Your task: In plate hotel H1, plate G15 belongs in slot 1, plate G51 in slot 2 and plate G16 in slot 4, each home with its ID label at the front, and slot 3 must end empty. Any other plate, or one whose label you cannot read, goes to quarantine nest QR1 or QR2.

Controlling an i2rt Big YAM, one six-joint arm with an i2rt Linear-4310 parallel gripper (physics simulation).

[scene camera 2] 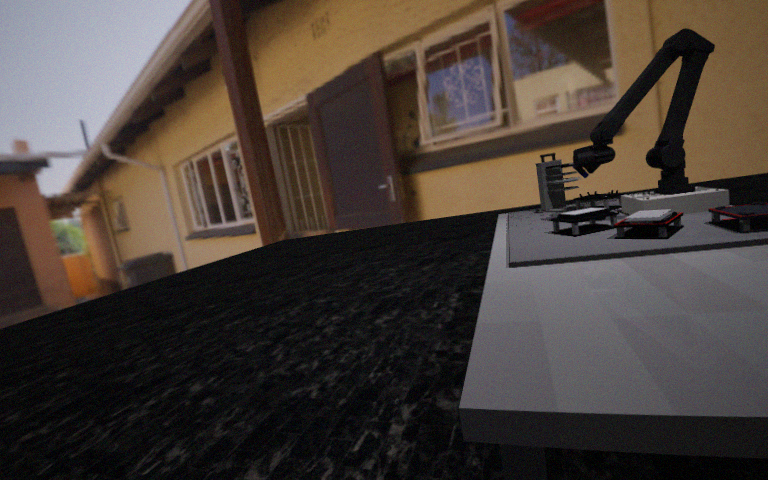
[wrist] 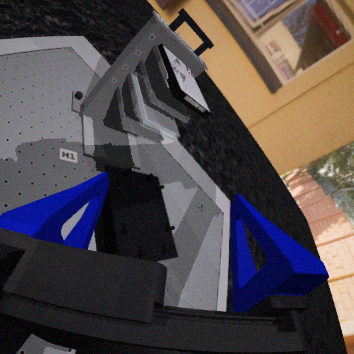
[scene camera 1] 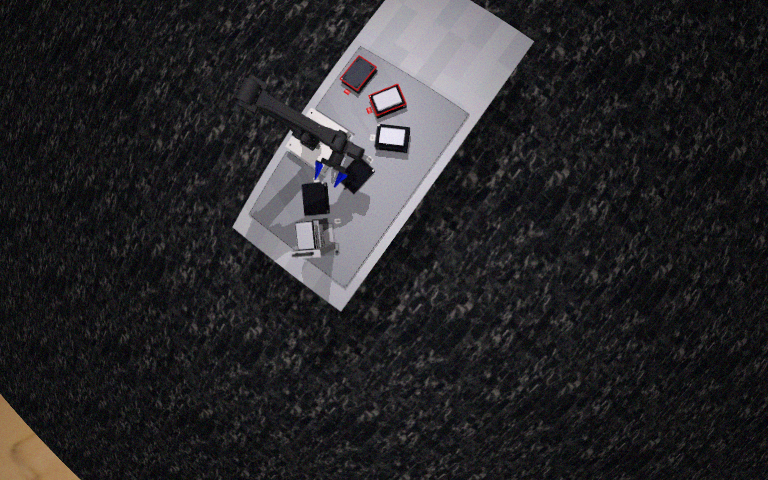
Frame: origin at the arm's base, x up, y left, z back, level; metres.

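Seen in the pictures: gripper, between the fingertips: (wrist: 171, 189) (scene camera 1: 324, 183); arm's base, origin of its link: (scene camera 2: 673, 192) (scene camera 1: 312, 137).
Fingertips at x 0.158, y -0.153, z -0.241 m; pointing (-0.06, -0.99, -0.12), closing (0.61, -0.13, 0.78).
Offsets run from my fingertips to a thing's top centre. "pt": to the spot under its first point.
Plate hotel H1 (scene camera 1: 305, 254) (scene camera 2: 550, 185) (wrist: 112, 75) stands at the table's far end. A white-topped plate with a black rim {dx +0.003, dy -0.249, dz -0.047 m} (scene camera 1: 304, 233) (wrist: 186, 79) sits at its top level. A paler, clear-looking plate {dx -0.068, dy -0.249, dz -0.047 m} (wrist: 142, 102) shows lower in the wrist view; its label and exact slot cannot be read. A white plate {dx -0.164, dy +0.516, dz +0.025 m} (scene camera 1: 387, 98) (scene camera 2: 652, 215) lies on one red-edged nest; the other red-edged nest {dx -0.173, dy +0.565, dz +0.238 m} (scene camera 1: 358, 73) (scene camera 2: 740, 211) shows a dark top. Another white plate {dx -0.154, dy +0.362, dz -0.106 m} (scene camera 1: 391, 135) lies on a black nest. My gripper (scene camera 1: 326, 182) (wrist: 171, 189) is open and empty, above and short of the hotel.
A black nest {dx -0.143, dy -0.109, dz +0.063 m} (scene camera 1: 315, 199) (wrist: 142, 215) stands between gripper and hotel. Another black nest {dx -0.201, dy +0.109, dz -0.045 m} (scene camera 1: 358, 174) is beside the gripper. The H1 tag {dx -0.218, dy -0.147, dz -0.092 m} (wrist: 68, 155) lies near the hotel's foot. A handle {pt dx +0.054, dy -0.302, dz -0.098 m} (wrist: 192, 31) tops the hotel. The pale robot base (scene camera 2: 673, 200) stands at the table edge.
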